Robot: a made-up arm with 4 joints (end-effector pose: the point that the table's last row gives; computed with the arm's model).
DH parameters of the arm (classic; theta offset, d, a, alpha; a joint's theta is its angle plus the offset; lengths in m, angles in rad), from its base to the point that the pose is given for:
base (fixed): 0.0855 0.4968 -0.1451 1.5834
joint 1: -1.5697 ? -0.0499 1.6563
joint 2: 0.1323 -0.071 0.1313 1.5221
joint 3: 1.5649 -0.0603 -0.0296 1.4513
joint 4: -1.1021 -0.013 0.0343 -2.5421
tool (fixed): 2.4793 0.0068 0 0
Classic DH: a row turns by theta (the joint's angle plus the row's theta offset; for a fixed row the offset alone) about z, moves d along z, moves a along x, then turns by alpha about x.
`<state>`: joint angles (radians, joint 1 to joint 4).
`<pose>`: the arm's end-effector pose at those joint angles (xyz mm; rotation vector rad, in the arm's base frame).
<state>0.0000 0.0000 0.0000 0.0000</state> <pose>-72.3 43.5 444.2 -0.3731 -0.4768 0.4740</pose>
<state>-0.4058 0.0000 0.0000 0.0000</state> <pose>-99.5 41.5 418.2 -0.2993 -0.0776 0.5477</pose>
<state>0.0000 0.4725 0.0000 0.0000</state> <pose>-72.3 7.3 502.9 -0.8272 -0.3611 0.5863</pose>
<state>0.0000 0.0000 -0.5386 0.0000</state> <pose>-81.5 43.4 447.5 -0.4610 -1.0141 0.4274</pose>
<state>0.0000 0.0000 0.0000 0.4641</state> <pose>-83.8 54.5 444.2 -0.4682 -0.3745 0.0240</pose>
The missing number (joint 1, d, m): -0.1609
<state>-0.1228 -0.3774 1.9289 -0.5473</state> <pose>-95.6 94.2 358.4 0.9428 1.2039 0.8238</pose>
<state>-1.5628 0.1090 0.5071 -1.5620</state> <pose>-218.9 21.8 372.8 1.5634 0.9287 1.0424</pose>
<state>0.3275 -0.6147 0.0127 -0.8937</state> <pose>-17.3 122.6 443.1 0.2112 -1.3081 1.1583</pose>
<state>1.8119 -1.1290 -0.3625 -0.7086</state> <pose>-101.2 179.5 622.1 -0.0451 2.8550 -0.8083</pose>
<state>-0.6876 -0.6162 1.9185 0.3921</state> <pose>-158.0 134.4 357.5 0.3771 2.0421 0.6582</pose>
